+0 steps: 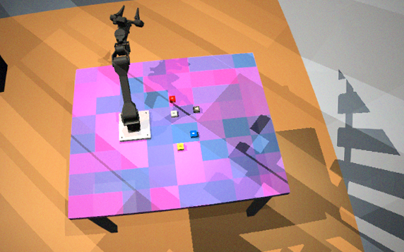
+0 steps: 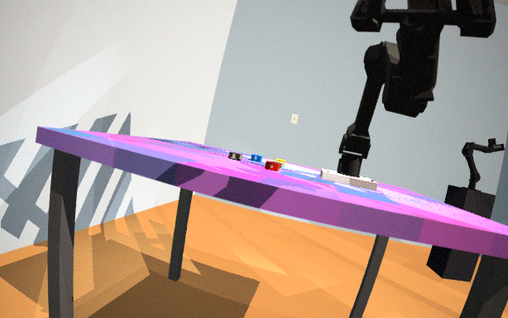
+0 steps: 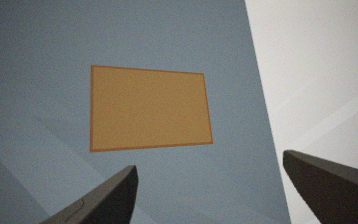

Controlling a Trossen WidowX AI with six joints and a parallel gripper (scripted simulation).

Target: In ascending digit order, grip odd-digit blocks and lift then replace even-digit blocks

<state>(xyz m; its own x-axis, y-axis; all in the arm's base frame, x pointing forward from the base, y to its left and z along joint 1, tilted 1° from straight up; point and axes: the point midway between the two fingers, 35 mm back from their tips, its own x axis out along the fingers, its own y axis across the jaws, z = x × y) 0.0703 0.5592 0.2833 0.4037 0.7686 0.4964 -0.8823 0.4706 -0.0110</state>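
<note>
Now: the blue block 220 mm ahead of my gripper tip, 690 mm to the right of it and 310 mm below it. From my gripper tip the other things lie so: cream block (140 mm ahead, 550 mm to the right, 310 mm below); dark block (260 mm ahead, 540 mm to the right, 310 mm below); red block (140 mm ahead, 450 mm to the right, 310 mm below).
</note>
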